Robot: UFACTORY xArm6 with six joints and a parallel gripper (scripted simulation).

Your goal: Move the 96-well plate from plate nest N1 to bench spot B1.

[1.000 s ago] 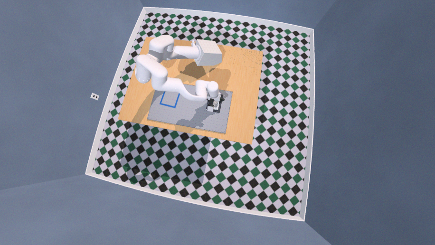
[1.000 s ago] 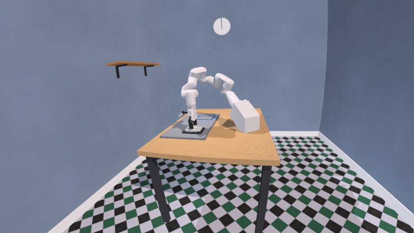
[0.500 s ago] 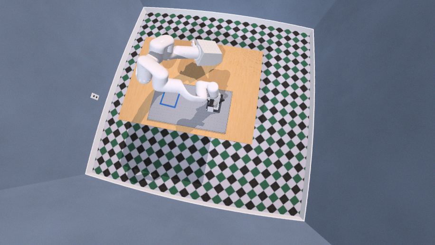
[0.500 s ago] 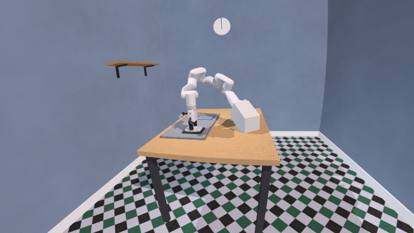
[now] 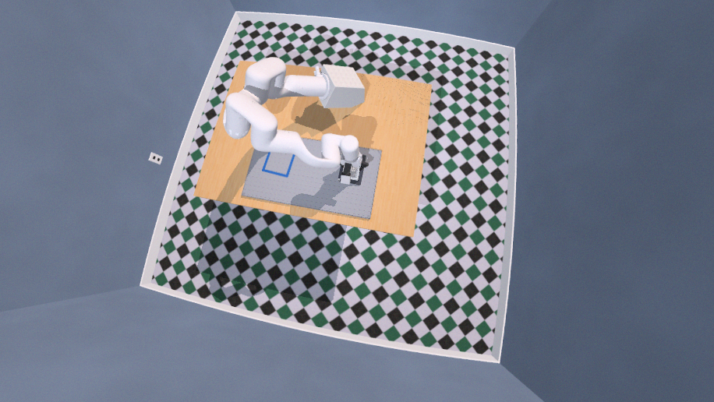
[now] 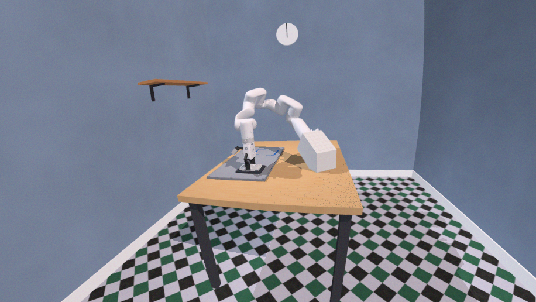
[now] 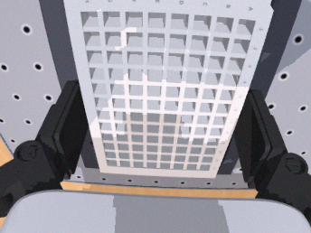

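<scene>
The white 96-well plate is 10 mm below my hand. From my hand the other things lie so: dark plate nest N1: 20 mm below.
</scene>
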